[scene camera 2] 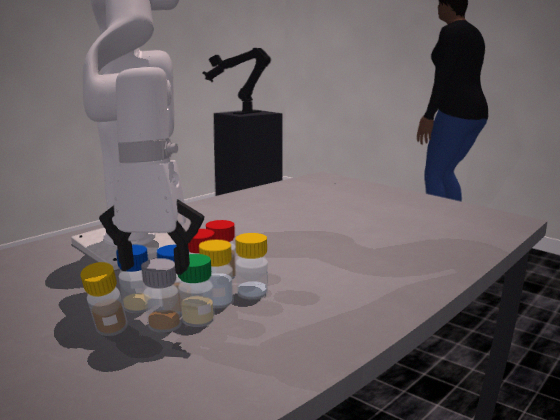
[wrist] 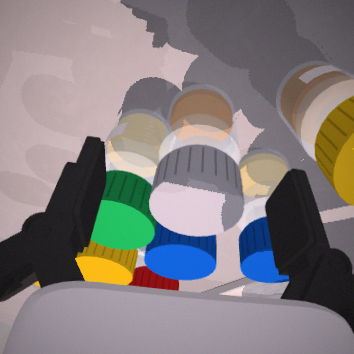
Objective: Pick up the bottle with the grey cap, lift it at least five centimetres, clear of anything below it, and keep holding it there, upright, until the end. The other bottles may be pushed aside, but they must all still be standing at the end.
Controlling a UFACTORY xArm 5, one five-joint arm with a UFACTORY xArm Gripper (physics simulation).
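Pixels of known places: gripper, fingertip midpoint: [scene camera 2: 154, 270] [wrist: 193, 172]; arm's base at its link origin: [scene camera 2: 129, 237].
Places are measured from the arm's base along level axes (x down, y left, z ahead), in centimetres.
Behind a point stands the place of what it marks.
The grey-capped bottle [scene camera 2: 159, 274] {x -8.2, y -9.6, z 42.4 cm} [wrist: 195, 192] {x -8.7, y -9.4, z 41.0 cm} stands upright in the front row, with brown contents. My gripper [scene camera 2: 154, 261] {x -9.1, y -10.4, z 42.4 cm} [wrist: 193, 172] {x -9.1, y -10.4, z 42.4 cm} is open and empty, pointing down, its fingertips near cap height. In both views the grey cap shows between the fingers, not gripped. The green-capped bottle [scene camera 2: 195, 269] {x -8.2, y -4.0, z 43.6 cm} [wrist: 125, 220] {x -8.7, y -4.3, z 41.1 cm} stands close beside it; one finger overlaps its cap in both views. Blue-capped bottles [scene camera 2: 132, 256] [scene camera 2: 167, 252] {x -8.7, y -5.2, z 35.7 cm} [wrist: 181, 260] {x -8.7, y -4.4, z 35.5 cm} [wrist: 260, 260] {x -8.7, y -9.4, z 32.7 cm} stand behind. The yellow-capped bottle [scene camera 2: 98, 280] {x -8.6, y -19.0, z 40.6 cm} [wrist: 340, 147] {x -9.0, y -16.7, z 40.1 cm} at the left front leans leftward, apart from the grey one.
Two more yellow-capped bottles [scene camera 2: 215, 252] {x -8.4, y 1.8, z 39.3 cm} [scene camera 2: 251, 246] {x -8.1, y 8.6, z 39.6 cm} stand to the right, and two red-capped bottles [scene camera 2: 202, 239] {x -8.5, y 3.0, z 32.6 cm} [scene camera 2: 220, 230] {x -8.4, y 8.1, z 29.9 cm} behind. The arm's pale base plate [scene camera 2: 85, 240] {x 0.0, y -10.1, z -3.7 cm} lies behind the group. The table [scene camera 2: 350, 300] {x 1.8, y 22.0, z 50.3 cm} extends right to its edge. A person and another arm are in the background.
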